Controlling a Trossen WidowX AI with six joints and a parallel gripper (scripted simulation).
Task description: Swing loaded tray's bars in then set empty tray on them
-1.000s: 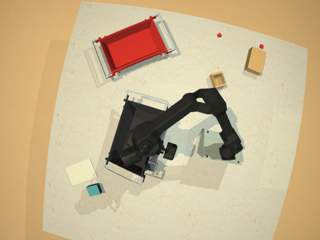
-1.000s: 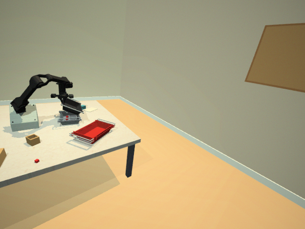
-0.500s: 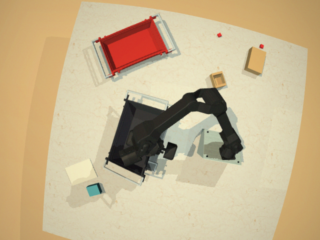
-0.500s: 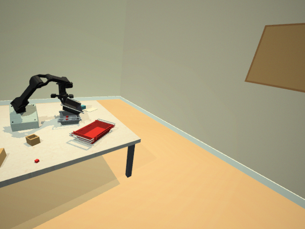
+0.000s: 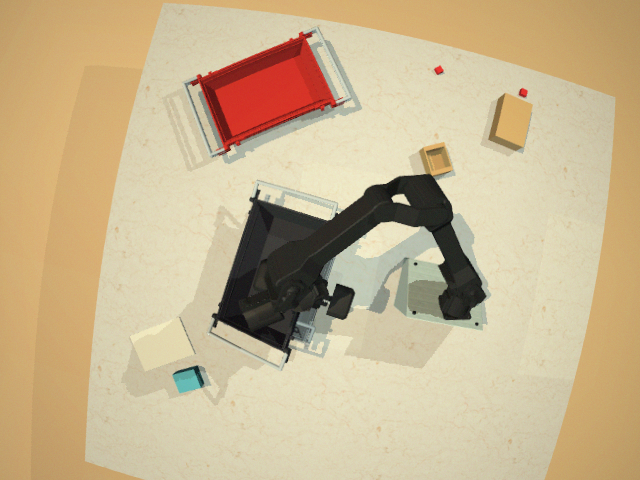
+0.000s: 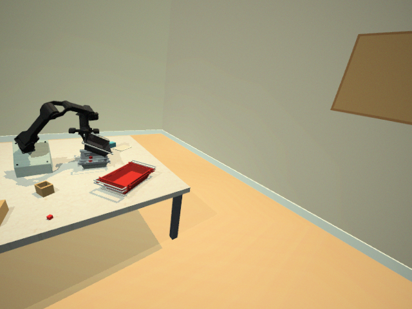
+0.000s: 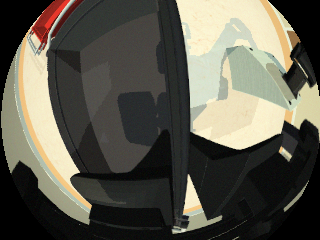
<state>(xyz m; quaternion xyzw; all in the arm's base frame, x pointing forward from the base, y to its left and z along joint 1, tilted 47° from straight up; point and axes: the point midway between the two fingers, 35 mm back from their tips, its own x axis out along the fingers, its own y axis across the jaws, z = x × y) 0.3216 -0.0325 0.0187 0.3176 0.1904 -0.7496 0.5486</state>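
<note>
Right now my gripper tip is 80 mm short of the black tray, 20 mm to the left of it and 10 mm above it. The rest, counted from my gripper tip: cream flat pad 360 mm ahead, 190 mm to the left, 170 mm below; teal cube 280 mm ahead, 260 mm to the left, 150 mm below; wooden box 300 mm to the right, 290 mm behind, 150 mm below.
</note>
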